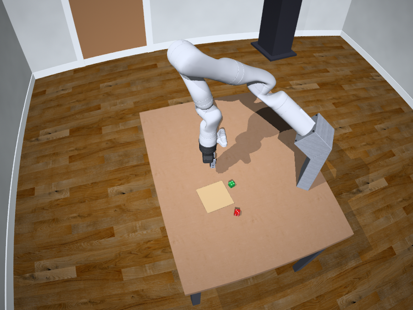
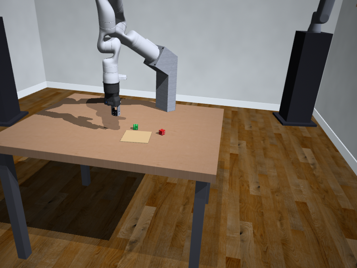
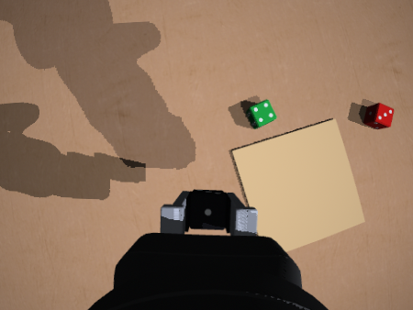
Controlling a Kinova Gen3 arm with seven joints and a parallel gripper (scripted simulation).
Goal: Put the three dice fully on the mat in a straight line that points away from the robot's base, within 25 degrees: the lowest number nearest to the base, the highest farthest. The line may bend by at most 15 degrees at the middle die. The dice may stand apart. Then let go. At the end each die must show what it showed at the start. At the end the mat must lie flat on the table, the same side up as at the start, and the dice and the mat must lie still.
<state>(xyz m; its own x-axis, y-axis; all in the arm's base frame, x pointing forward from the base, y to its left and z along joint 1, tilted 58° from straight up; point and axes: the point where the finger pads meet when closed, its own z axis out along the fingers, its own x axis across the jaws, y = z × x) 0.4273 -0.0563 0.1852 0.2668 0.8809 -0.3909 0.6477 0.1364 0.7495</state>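
My hand is 40 mm short of the tan mat, 110 mm to the right of it and 120 mm above it. Also, from my hand: green die: 60 mm behind, 90 mm to the left, 110 mm below; then red die: 10 mm behind, 240 mm to the left, 110 mm below; then black die: 10 mm below.
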